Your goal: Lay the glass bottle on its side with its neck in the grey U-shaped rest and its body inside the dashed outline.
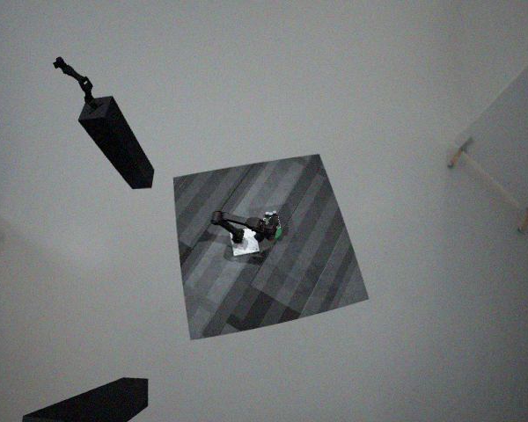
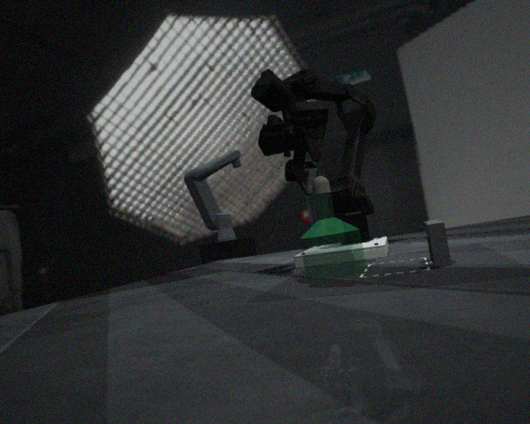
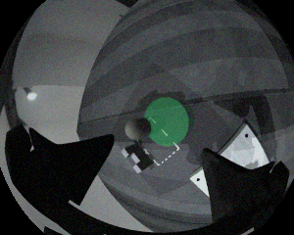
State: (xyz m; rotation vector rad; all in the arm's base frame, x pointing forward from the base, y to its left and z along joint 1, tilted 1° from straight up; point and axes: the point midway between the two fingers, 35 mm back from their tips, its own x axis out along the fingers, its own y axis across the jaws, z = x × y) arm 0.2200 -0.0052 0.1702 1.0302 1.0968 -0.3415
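Right now my gripper tip is 40 mm short of the green glass bottle, 30 mm to the right of it and 70 mm above it.
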